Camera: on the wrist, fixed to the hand. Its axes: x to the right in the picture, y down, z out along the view.
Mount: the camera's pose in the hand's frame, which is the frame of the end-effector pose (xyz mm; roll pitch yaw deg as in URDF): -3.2 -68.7 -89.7 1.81 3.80 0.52
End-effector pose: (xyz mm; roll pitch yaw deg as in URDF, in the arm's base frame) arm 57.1 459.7 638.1 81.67 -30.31 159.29
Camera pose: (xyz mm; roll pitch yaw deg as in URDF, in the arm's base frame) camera -6.4 399.5 566.6 81.23 -30.20 163.73
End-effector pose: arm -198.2 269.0 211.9 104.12 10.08 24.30
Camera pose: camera -250.9 359.0 168.4 106.50 8.63 27.90
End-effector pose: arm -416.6 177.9 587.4 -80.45 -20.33 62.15
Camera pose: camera -338.3 112.4 635.9 -77.35 -19.15 58.27
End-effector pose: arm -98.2 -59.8 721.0 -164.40 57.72 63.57
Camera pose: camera -97.1 36.8 779.7 -164.76 54.17 60.97
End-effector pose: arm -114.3 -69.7 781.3 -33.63 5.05 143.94
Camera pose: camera -46.2 12.9 745.1 -32.04 8.50 142.25
